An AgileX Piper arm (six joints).
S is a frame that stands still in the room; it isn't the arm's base.
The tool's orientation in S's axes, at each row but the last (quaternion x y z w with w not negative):
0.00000, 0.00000, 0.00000, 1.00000
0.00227, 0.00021, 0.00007, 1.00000
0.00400, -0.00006, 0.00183, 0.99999
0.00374, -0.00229, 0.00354, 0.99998
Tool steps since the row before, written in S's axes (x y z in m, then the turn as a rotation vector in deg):
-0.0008, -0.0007, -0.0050, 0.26, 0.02, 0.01
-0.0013, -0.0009, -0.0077, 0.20, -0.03, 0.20
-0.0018, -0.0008, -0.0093, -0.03, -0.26, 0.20
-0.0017, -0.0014, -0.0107, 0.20, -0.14, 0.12
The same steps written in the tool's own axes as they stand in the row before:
-0.0008, -0.0007, -0.0050, 0.26, 0.02, 0.01
-0.0013, -0.0009, -0.0077, 0.20, -0.03, 0.20
-0.0018, -0.0009, -0.0093, -0.03, -0.26, 0.20
-0.0018, -0.0015, -0.0107, 0.20, -0.14, 0.12

